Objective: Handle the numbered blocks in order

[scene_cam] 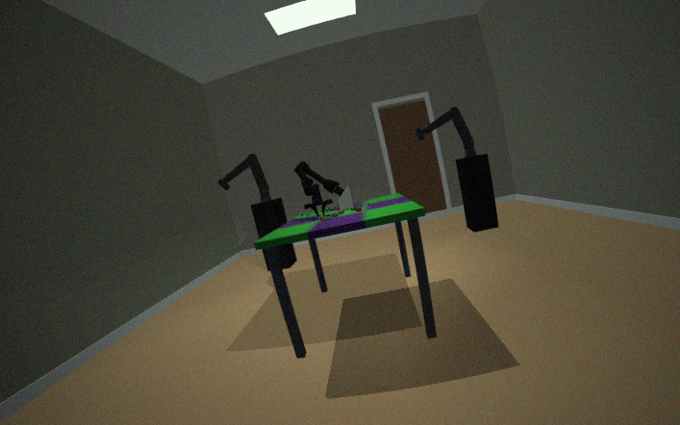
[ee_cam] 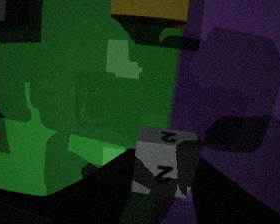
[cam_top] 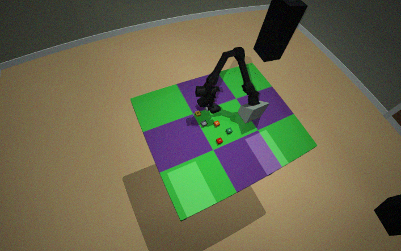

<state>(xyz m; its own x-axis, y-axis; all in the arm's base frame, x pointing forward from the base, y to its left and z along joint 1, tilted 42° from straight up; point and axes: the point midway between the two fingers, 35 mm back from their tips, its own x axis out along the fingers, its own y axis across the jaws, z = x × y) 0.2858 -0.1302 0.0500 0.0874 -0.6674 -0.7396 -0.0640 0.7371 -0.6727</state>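
Now: the white block right at my gripper tip. Round my gripper tip: grey block: 110 mm to the left, 80 mm ahead; then red block: 260 mm to the left, 30 mm ahead; then yellow block: 80 mm ahead, 20 mm to the left.
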